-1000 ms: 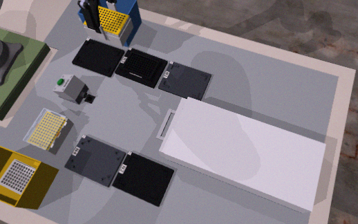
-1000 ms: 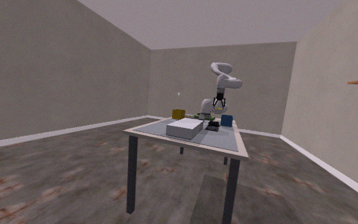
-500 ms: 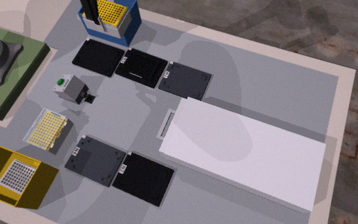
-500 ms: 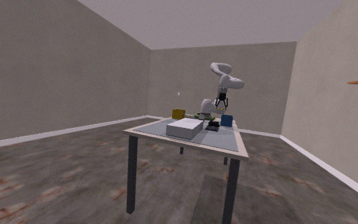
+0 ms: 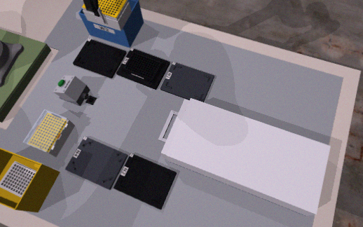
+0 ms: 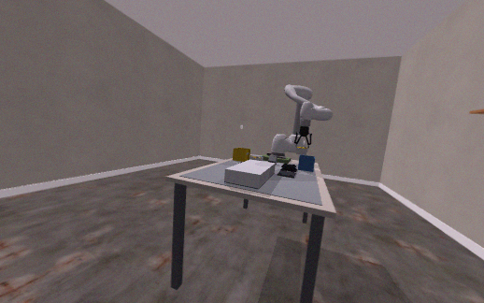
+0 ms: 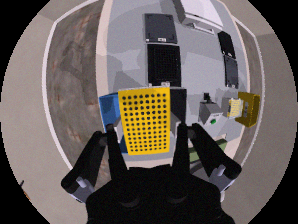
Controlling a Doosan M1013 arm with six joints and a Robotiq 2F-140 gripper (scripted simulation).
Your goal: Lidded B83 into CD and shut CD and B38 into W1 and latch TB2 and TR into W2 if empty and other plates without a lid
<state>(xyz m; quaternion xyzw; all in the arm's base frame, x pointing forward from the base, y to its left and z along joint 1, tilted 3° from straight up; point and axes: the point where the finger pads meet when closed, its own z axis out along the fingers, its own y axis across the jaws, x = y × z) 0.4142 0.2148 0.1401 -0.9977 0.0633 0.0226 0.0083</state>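
The done key is 250 mm to the right of my hand, 120 mm below it and 110 mm behind it. The rest, counted from my hand: yellow tip rack (10 mm below, 10 mm behind); then black lid park nest (180 mm below, 90 mm to the right, 50 mm behind); then blue bin W2 (150 mm below, 60 mm to the left, 30 mm behind).
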